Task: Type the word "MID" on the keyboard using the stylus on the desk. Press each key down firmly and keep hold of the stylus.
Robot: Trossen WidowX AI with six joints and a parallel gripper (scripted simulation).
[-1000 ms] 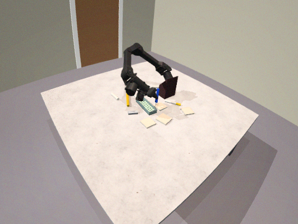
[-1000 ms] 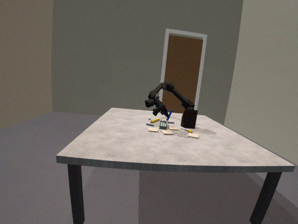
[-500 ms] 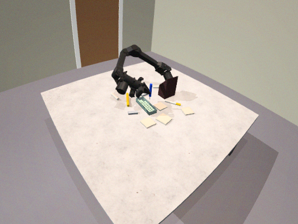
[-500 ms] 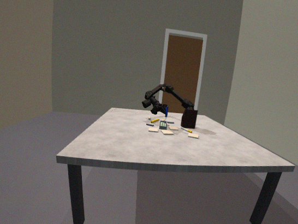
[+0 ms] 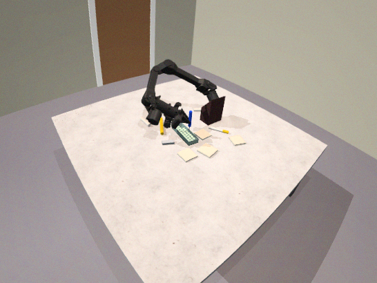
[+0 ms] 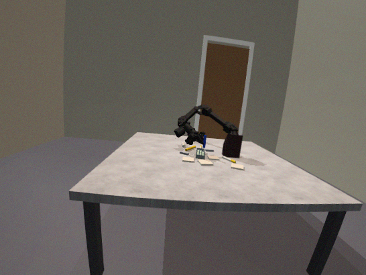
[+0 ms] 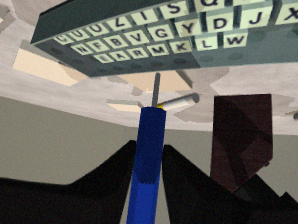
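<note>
Right now my gripper tip is 140 mm short of the grey bar, 80 mm above it and 10 mm to the left of it. Round my gripper tip: blue stylus: 10 mm below.
</note>
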